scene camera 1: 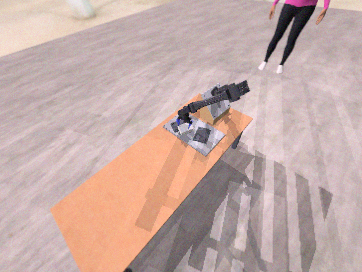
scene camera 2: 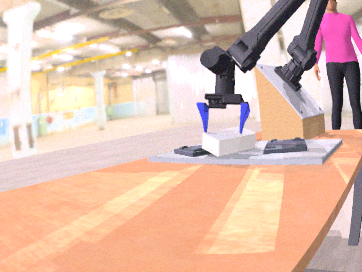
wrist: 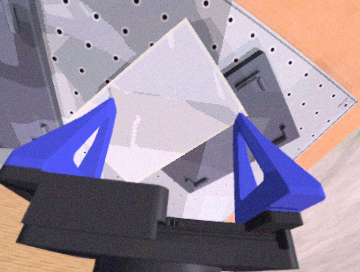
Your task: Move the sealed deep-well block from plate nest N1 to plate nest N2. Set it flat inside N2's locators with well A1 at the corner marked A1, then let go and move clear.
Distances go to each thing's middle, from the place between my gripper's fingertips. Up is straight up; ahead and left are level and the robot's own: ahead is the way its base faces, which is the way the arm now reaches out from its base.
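Counting from my hand, I find the white block (scene camera 2: 222,142) 1 cm to the left, 2 cm behind and 2 cm below. The grey perforated plate (scene camera 2: 315,148) is 6 cm to the left of my hand, 6 cm behind it and 6 cm below it.
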